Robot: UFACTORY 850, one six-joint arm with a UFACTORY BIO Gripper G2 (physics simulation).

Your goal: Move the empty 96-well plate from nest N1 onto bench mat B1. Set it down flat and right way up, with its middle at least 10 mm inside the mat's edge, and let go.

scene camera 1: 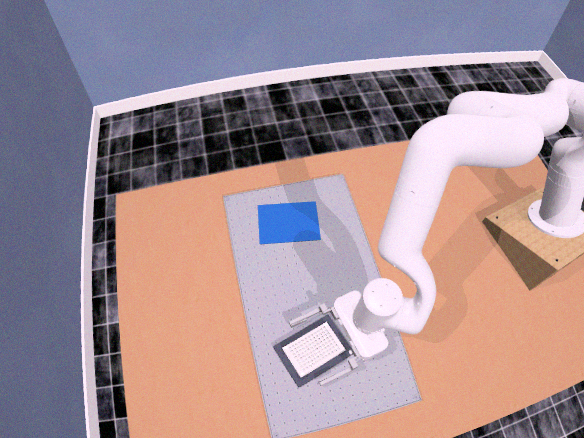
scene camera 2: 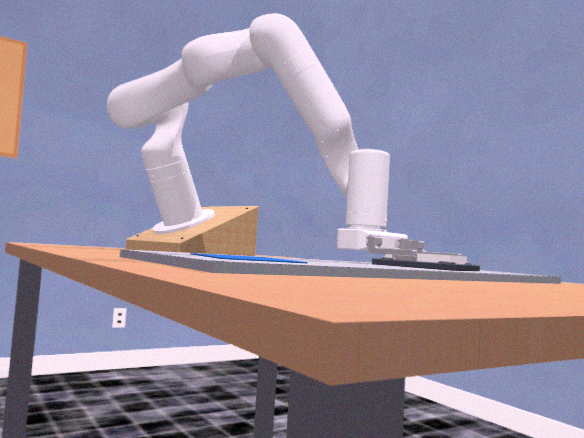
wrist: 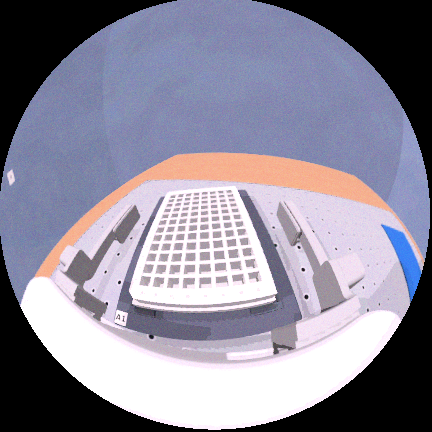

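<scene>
The white 96-well plate [scene camera 1: 314, 349] [wrist: 205, 240] lies flat and right way up in the dark nest N1 [scene camera 1: 288, 365] [scene camera 2: 450, 266] [wrist: 175, 327], which is turned at an angle on the grey board. An A1 label shows at the nest's near left corner in the wrist view. My gripper [scene camera 1: 306, 354] [scene camera 2: 440, 257] [wrist: 208, 223] is open and low over the nest, one finger along each long side of the plate, with gaps on both sides. The gap looks smaller on the left in the wrist view. The blue mat B1 [scene camera 1: 287, 220] [scene camera 2: 250, 258] [wrist: 406, 256] lies flat on the board.
The grey perforated board [scene camera 1: 265, 290] [scene camera 2: 325, 270] lies on the orange-brown table [scene camera 1: 175, 300] [scene camera 2: 300, 300]. The arm's base stands on a wooden wedge [scene camera 1: 520, 250] [scene camera 2: 230, 235]. In scene camera 1, the mat lies above the nest, toward the board's far end.
</scene>
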